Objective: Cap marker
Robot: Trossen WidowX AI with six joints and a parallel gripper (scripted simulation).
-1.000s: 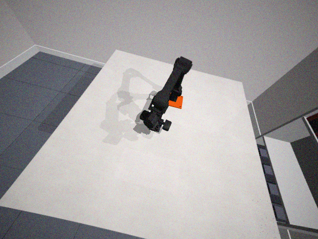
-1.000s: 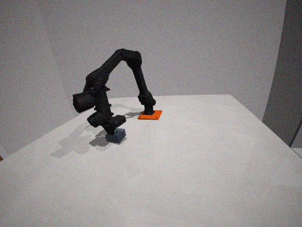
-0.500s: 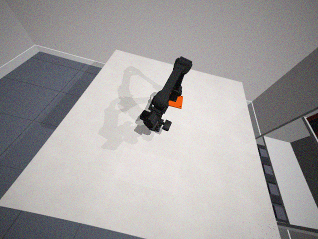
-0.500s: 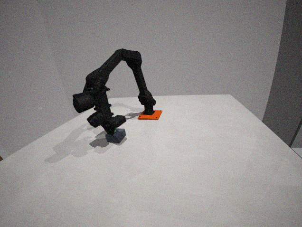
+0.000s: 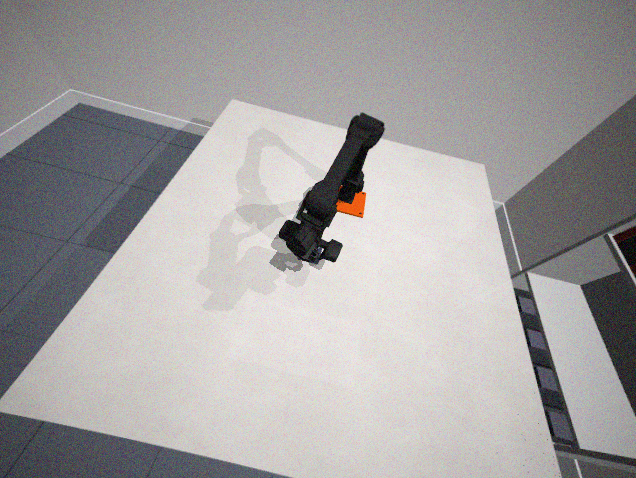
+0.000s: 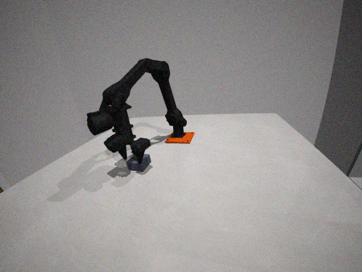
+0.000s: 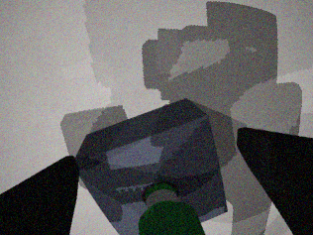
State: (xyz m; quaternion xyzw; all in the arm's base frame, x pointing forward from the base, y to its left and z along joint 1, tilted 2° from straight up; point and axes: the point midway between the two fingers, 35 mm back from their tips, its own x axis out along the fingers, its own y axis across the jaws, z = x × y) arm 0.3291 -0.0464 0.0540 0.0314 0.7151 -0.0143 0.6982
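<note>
My gripper tip is now 5 cm below the green cap and 3 cm past it.
</note>
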